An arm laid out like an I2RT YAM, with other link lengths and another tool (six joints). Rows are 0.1 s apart.
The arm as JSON. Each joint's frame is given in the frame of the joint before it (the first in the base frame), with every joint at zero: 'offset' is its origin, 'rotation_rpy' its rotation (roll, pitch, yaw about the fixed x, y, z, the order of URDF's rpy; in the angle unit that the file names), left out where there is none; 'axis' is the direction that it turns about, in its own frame. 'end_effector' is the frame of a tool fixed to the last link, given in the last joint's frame.
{
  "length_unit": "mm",
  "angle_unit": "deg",
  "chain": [
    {
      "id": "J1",
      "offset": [
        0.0,
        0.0,
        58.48
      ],
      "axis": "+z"
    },
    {
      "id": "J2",
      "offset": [
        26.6,
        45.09,
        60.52
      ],
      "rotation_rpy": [
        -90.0,
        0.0,
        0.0
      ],
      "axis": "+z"
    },
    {
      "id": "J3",
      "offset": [
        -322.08,
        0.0,
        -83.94
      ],
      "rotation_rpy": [
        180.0,
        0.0,
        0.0
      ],
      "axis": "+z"
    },
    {
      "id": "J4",
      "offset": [
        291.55,
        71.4,
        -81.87
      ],
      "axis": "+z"
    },
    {
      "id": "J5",
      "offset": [
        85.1,
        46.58,
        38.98
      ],
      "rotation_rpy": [
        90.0,
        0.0,
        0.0
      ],
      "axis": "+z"
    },
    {
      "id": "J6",
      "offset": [
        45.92,
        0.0,
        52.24
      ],
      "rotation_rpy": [
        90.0,
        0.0,
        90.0
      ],
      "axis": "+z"
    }
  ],
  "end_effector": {
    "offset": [
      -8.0,
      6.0,
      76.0
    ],
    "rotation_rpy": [
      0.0,
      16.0,
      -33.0
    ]
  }
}
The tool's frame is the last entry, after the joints.
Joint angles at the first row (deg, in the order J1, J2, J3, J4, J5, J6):
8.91 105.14 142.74 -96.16 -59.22 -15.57
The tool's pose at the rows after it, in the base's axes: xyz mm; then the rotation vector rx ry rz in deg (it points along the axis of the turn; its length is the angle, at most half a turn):
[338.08 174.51 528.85 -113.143 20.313 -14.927]
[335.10 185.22 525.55 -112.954 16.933 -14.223]
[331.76 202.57 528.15 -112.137 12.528 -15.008]
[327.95 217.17 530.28 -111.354 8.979 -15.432]
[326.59 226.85 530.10 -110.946 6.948 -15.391]
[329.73 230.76 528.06 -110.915 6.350 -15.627]
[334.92 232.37 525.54 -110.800 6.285 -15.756]
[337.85 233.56 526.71 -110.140 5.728 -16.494]
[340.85 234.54 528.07 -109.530 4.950 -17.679]
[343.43 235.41 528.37 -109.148 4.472 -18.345]
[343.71 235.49 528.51 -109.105 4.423 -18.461]
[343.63 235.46 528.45 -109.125 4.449 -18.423]
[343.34 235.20 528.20 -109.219 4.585 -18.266]
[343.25 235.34 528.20 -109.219 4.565 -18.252]
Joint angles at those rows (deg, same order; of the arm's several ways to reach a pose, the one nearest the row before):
9.74 105.19 140.05 -96.10 -62.59 -19.51
11.42 105.23 139.11 -95.61 -63.16 -21.36
14.17 105.23 139.10 -92.81 -63.11 -21.34
16.49 105.25 139.10 -90.63 -63.09 -21.32
17.95 105.49 139.09 -89.34 -63.07 -21.32
18.39 105.91 139.06 -88.46 -62.85 -21.30
18.37 106.45 139.06 -87.72 -62.89 -21.26
18.37 106.56 139.06 -86.46 -63.11 -21.06
18.37 106.61 139.06 -85.08 -63.09 -21.06
18.37 106.74 139.07 -84.18 -63.11 -21.08
18.37 106.74 139.07 -84.05 -63.09 -21.06
18.37 106.74 139.06 -84.09 -63.09 -21.06
18.35 106.74 139.06 -84.29 -63.09 -21.06
18.37 106.74 139.06 -84.29 -63.09 -21.06

